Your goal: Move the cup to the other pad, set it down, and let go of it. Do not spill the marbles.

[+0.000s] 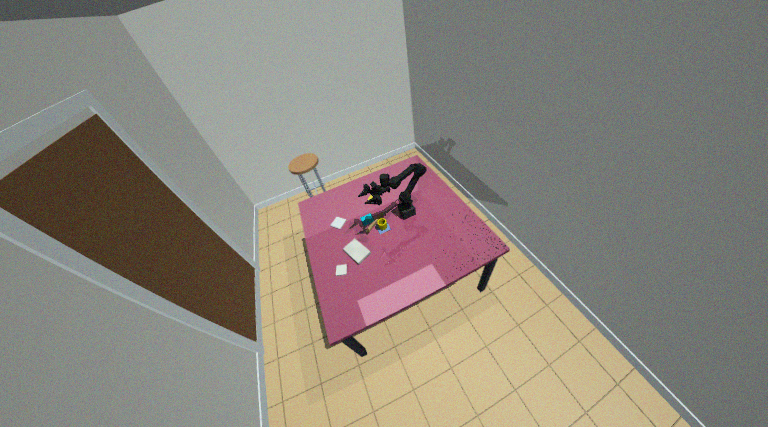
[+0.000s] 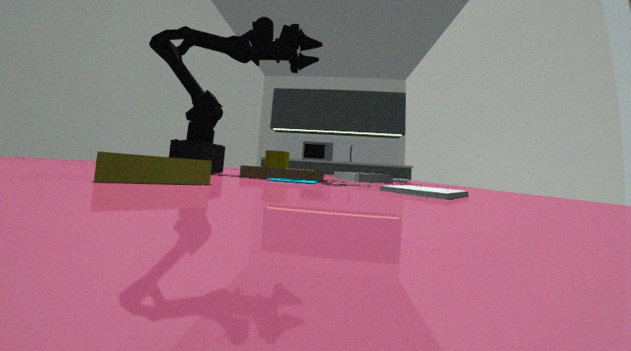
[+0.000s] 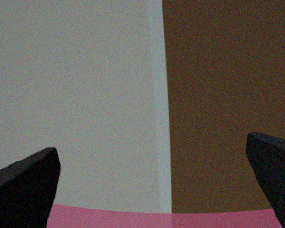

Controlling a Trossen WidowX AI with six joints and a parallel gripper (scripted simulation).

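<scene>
Now: the cup 11 cm behind my gripper tip, 2 cm to the right of it and 38 cm below it. Also, from my gripper tip: light blue pad: 11 cm behind, 2 cm to the right, 42 cm below; then marble: 10 cm behind, 3 cm to the right, 40 cm below; then wooden slat: 8 cm behind, 10 cm to the right, 41 cm below.
</scene>
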